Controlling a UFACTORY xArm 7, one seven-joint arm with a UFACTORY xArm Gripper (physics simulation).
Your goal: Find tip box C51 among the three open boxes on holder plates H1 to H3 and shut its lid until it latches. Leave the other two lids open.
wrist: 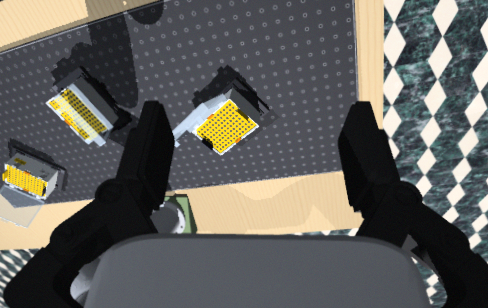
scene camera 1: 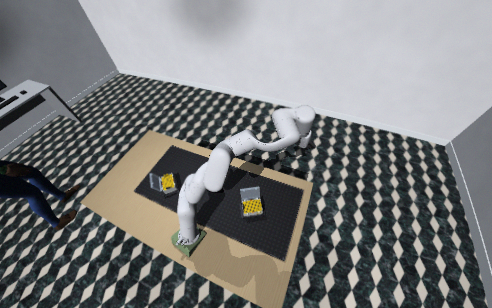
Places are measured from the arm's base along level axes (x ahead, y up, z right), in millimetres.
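Pixels of known places: gripper, fingertip midpoint: (wrist: 256,120) (scene camera 1: 297,144); arm's base at its link origin: (wrist: 166,219) (scene camera 1: 188,235).
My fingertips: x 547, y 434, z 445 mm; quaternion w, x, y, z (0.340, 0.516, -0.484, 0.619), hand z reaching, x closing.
For each thing: its top centre in the pictures, then the offset to it from my fingertips. Level surfaces: height alone.
- dark perforated mat at its surface level: dy -456 mm
- right box at its top centre: (wrist: 223,132) (scene camera 1: 251,205) dx -240, dy -382, dz -155 mm
- left box at its top centre: (wrist: 22,185) (scene camera 1: 166,180) dx -307, dy -382, dz -777 mm
- clear lid at its top centre: (wrist: 3,219) (scene camera 1: 153,178) dx -352, dy -302, dz -819 mm
- wooden table top at its surface level: dy -469 mm
Three tip boxes with yellow racks stand open on a dark perforated mat (scene camera 1: 275,232) (wrist: 300,60). The right box (scene camera 1: 252,206) (wrist: 225,127) has its pale lid (scene camera 1: 250,193) (wrist: 188,125) raised. The middle box (wrist: 80,114) has a translucent lid over part of its yellow top in the wrist view; the arm hides this box in the scene view. The left box (scene camera 1: 168,182) (wrist: 26,181) has a clear lid (scene camera 1: 156,182) (wrist: 20,212) swung out. No box or plate label is readable. My gripper (wrist: 256,120) is open and empty, high above the mat, with the right box between its fingers in the wrist view but far below.
The mat lies on a wooden table top (scene camera 1: 117,185) (wrist: 370,60). The arm's green base (scene camera 1: 195,245) (wrist: 188,215) stands at the near edge. The raised arm (scene camera 1: 217,167) spans the mat's middle. A person (scene camera 1: 37,195) stands left of the table, and a white desk (scene camera 1: 30,90) is farther back.
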